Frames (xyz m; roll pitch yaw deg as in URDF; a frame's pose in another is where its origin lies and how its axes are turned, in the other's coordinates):
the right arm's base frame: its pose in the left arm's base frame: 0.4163 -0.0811 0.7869 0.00 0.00 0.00
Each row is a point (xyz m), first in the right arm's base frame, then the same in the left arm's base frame.
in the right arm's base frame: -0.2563 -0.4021 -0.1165
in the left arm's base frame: 0.1600 -0.4832 0.6704
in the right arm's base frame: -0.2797 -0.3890 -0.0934
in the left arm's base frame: 0.1366 -0.4701 0.6935
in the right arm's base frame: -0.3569 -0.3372 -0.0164
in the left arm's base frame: 0.0594 -0.4183 0.7705
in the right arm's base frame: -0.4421 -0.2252 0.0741
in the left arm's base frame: -0.0258 -0.3063 0.8610
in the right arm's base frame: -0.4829 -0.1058 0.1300
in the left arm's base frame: -0.0666 -0.1869 0.9169
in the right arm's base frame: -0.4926 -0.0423 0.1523
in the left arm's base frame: -0.0763 -0.1234 0.9392
